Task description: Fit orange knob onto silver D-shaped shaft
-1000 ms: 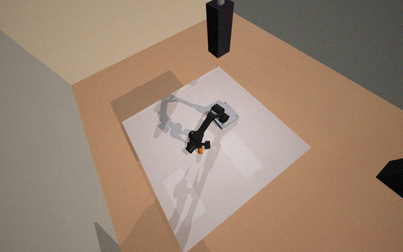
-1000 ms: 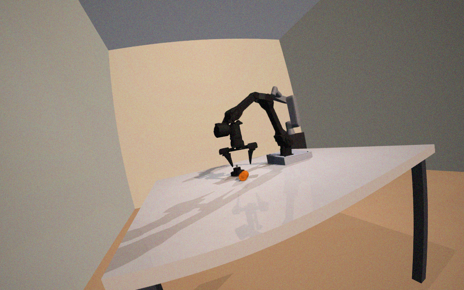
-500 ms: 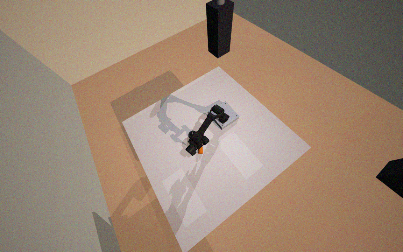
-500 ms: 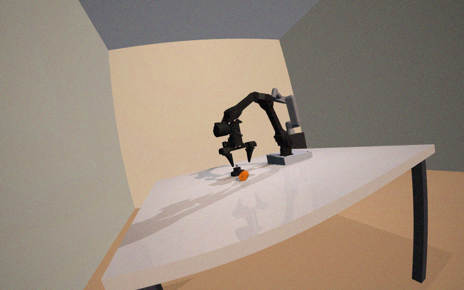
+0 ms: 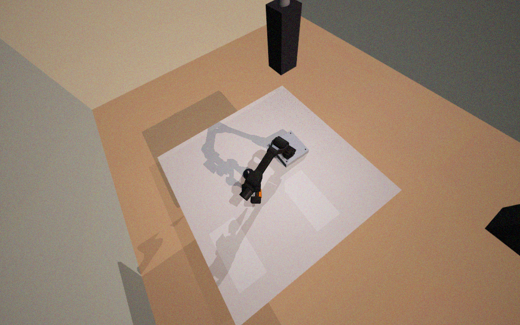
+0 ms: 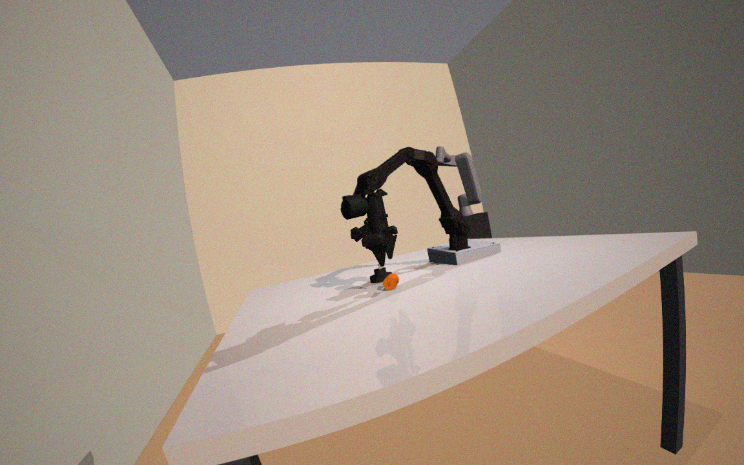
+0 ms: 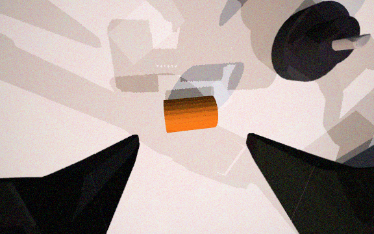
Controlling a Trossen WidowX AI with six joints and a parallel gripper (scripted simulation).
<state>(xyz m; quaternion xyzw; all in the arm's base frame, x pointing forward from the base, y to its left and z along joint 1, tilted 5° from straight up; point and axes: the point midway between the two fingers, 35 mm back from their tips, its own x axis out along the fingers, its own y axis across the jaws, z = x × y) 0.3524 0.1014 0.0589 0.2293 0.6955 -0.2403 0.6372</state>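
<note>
Right now my gripper tip is 10 mm to the right of the orange knob and 60 mm above it. Also, from my gripper tip: dark round pedestal: 40 mm behind, 170 mm to the right, 50 mm below.
</note>
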